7 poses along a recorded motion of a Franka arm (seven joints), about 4.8 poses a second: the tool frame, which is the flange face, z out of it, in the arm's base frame.
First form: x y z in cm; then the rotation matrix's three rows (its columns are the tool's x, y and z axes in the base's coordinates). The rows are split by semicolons.
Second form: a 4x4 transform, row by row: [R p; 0 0 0 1], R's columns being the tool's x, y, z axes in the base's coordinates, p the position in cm. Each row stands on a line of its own. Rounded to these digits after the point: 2 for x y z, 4 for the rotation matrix.
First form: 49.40 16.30 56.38; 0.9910 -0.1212 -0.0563; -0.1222 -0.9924 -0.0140; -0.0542 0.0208 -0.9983
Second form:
0.9910 -0.1212 -0.0563 49.40
-0.1222 -0.9924 -0.0140 16.30
-0.0542 0.0208 -0.9983 56.38
0 0 0 1

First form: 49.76 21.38 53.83; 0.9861 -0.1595 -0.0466; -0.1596 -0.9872 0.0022; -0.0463 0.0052 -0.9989
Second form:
0.9861 -0.1595 -0.0466 49.76
-0.1596 -0.9872 0.0022 21.38
-0.0463 0.0052 -0.9989 53.83
0 0 0 1

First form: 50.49 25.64 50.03; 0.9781 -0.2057 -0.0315; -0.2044 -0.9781 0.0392; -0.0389 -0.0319 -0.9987
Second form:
0.9781 -0.2057 -0.0315 50.49
-0.2044 -0.9781 0.0392 25.64
-0.0389 -0.0319 -0.9987 50.03
0 0 0 1

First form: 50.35 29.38 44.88; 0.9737 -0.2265 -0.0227; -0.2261 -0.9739 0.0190; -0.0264 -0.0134 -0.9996
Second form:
0.9737 -0.2265 -0.0227 50.35
-0.2261 -0.9739 0.0190 29.38
-0.0264 -0.0134 -0.9996 44.88
0 0 0 1

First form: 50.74 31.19 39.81; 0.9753 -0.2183 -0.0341; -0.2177 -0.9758 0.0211; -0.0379 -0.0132 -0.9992
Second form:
0.9753 -0.2183 -0.0341 50.74
-0.2177 -0.9758 0.0211 31.19
-0.0379 -0.0132 -0.9992 39.81
0 0 0 1

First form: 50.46 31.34 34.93; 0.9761 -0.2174 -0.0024; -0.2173 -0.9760 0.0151; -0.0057 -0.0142 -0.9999
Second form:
0.9761 -0.2174 -0.0024 50.46
-0.2173 -0.9760 0.0151 31.34
-0.0057 -0.0142 -0.9999 34.93
0 0 0 1

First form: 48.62 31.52 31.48; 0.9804 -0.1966 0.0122; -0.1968 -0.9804 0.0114; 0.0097 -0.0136 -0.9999
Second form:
0.9804 -0.1966 0.0122 48.62
-0.1968 -0.9804 0.0114 31.52
0.0097 -0.0136 -0.9999 31.48
0 0 0 1

